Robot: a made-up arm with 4 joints.
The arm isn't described. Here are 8 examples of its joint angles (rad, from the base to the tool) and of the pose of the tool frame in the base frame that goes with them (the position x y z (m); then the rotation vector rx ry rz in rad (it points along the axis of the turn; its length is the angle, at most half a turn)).
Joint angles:
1: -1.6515 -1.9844 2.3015 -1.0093
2: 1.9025 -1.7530 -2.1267 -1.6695
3: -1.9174 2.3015 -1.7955 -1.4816
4: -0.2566 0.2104 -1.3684 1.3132
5: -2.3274 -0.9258 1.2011 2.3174
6: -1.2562 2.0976 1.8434 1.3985
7: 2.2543 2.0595 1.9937 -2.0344
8: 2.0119 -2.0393 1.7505 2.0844
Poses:
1: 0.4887 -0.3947 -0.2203 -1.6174 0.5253 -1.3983
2: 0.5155 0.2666 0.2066 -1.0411 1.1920 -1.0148
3: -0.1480 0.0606 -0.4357 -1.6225 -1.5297 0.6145
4: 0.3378 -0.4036 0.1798 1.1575 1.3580 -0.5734
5: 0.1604 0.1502 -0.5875 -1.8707 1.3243 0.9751
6: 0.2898 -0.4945 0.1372 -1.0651 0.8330 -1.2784
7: -0.3136 0.5624 -0.0910 -1.5445 -0.9355 1.2595
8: -0.1843 0.5999 0.2162 -1.6543 -0.7742 1.5678
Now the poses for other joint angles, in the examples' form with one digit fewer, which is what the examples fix.
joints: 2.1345 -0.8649 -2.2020 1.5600
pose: -0.081 0.313 0.385 0.585 -0.976 -1.758
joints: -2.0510 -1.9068 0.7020 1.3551
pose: -0.143 -0.267 -0.375 1.604 0.206 -2.194
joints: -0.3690 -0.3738 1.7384 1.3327
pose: 0.000 -0.551 0.445 0.917 -1.724 0.578
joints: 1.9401 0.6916 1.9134 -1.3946
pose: -0.080 0.425 -0.167 -1.563 -1.899 1.091
